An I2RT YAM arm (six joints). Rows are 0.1 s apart.
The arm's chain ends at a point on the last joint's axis. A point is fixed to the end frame.
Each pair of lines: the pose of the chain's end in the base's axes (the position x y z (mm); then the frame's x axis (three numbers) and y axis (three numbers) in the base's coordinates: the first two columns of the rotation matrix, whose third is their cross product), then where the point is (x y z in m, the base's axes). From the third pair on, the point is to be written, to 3 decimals.
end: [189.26 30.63 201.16 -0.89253 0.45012 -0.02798 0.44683 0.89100 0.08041]
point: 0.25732 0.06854 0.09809
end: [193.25 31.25 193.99 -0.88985 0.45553 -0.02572 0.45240 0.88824 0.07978]
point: 0.26130 0.06879 0.09078
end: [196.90 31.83 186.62 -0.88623 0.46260 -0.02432 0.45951 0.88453 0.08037]
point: 0.265 0.069 0.083
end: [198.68 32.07 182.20 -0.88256 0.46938 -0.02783 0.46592 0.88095 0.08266]
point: 0.268 0.069 0.079
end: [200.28 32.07 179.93 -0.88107 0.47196 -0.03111 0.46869 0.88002 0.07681]
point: 0.269 0.068 0.077
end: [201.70 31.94 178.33 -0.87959 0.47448 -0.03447 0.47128 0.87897 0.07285]
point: 0.271 0.067 0.075
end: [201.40 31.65 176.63 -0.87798 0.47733 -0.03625 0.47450 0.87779 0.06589]
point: 0.271 0.066 0.073
